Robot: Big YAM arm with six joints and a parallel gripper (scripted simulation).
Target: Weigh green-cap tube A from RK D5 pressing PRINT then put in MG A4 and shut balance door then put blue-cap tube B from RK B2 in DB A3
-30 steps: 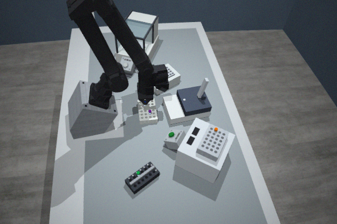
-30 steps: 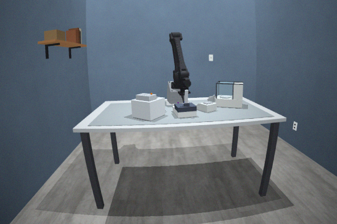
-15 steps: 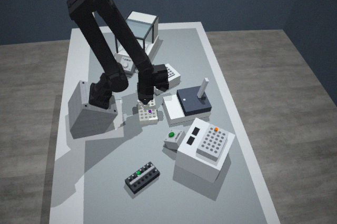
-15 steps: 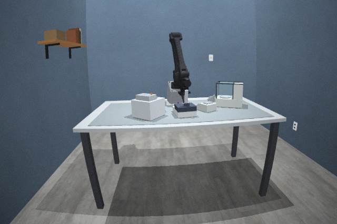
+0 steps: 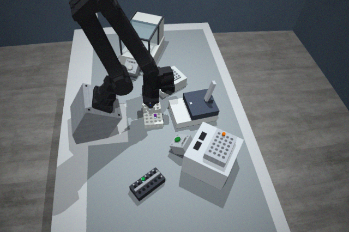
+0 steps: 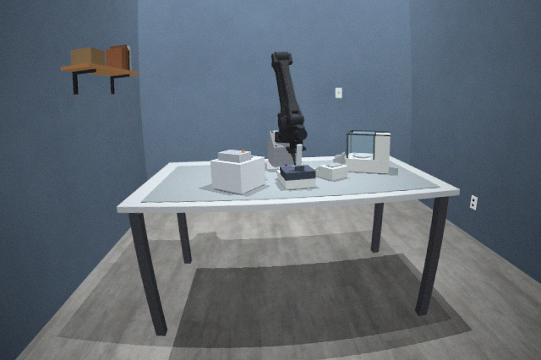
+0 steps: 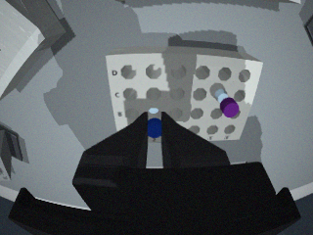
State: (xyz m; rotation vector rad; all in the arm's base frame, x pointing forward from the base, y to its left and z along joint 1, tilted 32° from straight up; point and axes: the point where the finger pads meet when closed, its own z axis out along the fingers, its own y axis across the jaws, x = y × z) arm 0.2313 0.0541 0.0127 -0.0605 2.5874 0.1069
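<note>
Right now my hand is 20 mm above the tube B. Round my hand: black magnet block 370 mm to the right, 30 mm below, 20 mm behind; white tube rack 30 mm to the right, 30 mm below, 10 mm ahead; dry block DB 170 mm to the left, 100 mm ahead, 20 mm below.
</note>
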